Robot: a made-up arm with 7 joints.
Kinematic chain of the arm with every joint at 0, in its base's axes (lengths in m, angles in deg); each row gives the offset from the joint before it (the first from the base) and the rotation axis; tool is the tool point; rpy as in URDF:
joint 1: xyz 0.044 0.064 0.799 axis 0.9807 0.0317 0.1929
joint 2: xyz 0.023 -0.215 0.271 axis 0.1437 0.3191 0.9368
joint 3: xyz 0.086 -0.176 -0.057 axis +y
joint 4: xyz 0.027 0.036 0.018 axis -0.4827 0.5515 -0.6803
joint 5: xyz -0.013 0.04 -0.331 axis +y
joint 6: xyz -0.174 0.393 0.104 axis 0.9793 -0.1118 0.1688
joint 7: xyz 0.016 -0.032 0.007 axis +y
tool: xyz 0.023 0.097 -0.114 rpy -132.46 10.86 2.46
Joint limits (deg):
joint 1: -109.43..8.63
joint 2: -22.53..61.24
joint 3: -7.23..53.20
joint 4: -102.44..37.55
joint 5: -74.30..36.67
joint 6: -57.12..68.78
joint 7: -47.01..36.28
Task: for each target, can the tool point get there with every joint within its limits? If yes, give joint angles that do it. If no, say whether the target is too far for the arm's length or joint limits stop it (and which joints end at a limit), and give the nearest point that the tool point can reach.
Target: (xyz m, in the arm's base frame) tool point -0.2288 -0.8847 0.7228
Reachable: no: joint limits stop it (at a limit: joint 1, joint 2, joint 4, joint 6, joint 7) | nearest point -0.2276 -0.5334 0.8668 | short by 0.380 m
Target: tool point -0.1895 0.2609 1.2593
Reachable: yes | joints -24.13 9.51 45.96 -73.81 17.77 56.51 -24.39
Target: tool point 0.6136 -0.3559 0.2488
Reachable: no: joint limits stop it (at a limit: joint 2, joint 3, joint 4, joint 5) | nearest point 0.3083 -0.1769 0.4741 | short by 0.420 m
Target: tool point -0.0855 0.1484 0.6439
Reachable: yes | joints -30.27 20.26 0.49 -22.34 -51.43 -22.95 -14.03
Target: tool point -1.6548 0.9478 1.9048
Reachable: no: too far | nearest point -0.4720 0.4328 1.2889 | short by 1.430 m
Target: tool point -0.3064 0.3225 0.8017
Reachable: yes | joints -87.25 29.46 46.12 -45.56 -26.99 -47.32 9.34
